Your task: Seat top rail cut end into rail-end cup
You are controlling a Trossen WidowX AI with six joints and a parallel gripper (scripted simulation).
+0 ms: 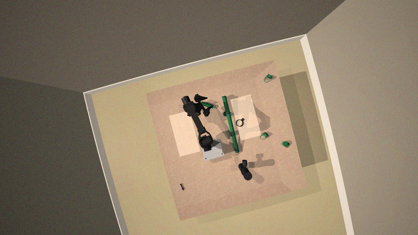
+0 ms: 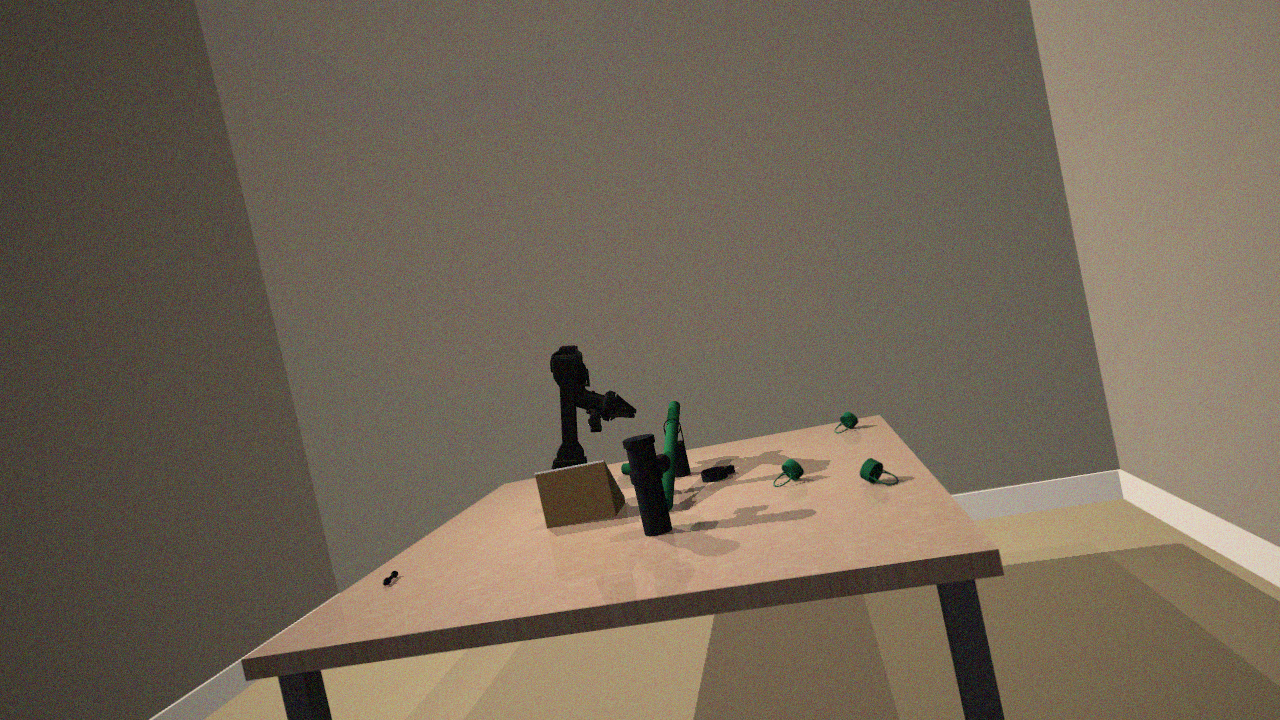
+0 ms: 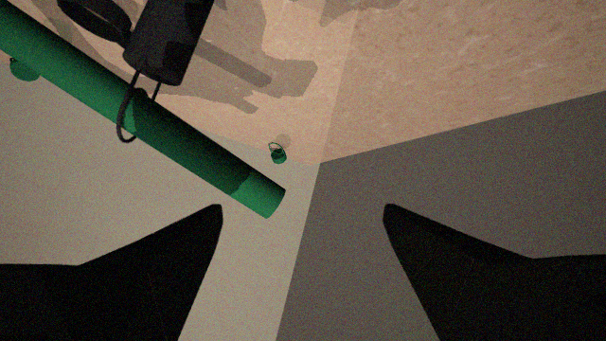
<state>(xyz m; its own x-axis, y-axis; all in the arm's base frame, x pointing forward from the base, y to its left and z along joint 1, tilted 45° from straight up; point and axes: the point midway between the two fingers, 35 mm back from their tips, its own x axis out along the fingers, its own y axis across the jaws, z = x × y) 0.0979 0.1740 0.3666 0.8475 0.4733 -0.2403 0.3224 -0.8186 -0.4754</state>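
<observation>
Right now my gripper tip is 59 cm to the left of the dark cup, 16 cm short of it and 6 cm above it. Round my gripper tip: loop cap (13 cm to the right, 13 cm ahead, 8 cm below); then green tube (17 cm below, 2 cm behind); then black bolt (71 cm to the right, 46 cm behind, 18 cm below).
</observation>
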